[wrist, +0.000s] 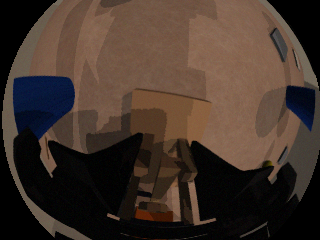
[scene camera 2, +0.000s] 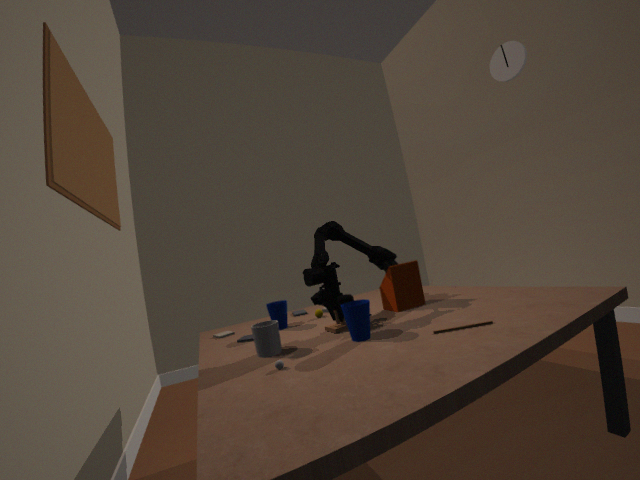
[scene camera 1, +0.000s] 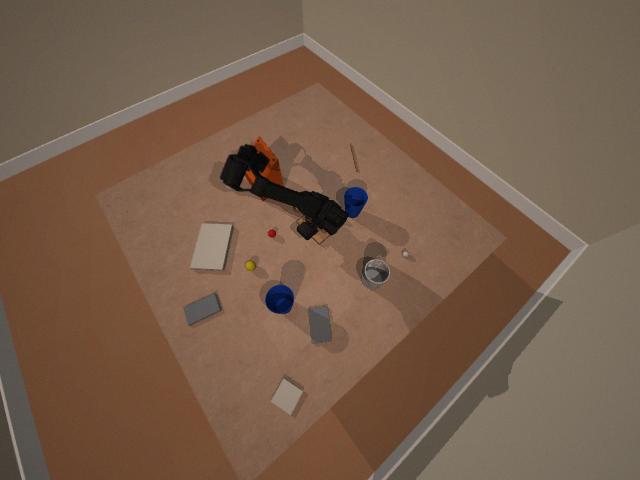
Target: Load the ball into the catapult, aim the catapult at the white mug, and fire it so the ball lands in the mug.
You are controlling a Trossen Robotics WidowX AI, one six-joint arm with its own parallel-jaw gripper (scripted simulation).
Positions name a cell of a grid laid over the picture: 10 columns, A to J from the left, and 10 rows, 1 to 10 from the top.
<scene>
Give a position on a blue cup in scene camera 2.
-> At F7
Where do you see a blue cup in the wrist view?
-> B5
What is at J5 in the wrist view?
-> A blue cup.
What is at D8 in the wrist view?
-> My gripper.
</scene>
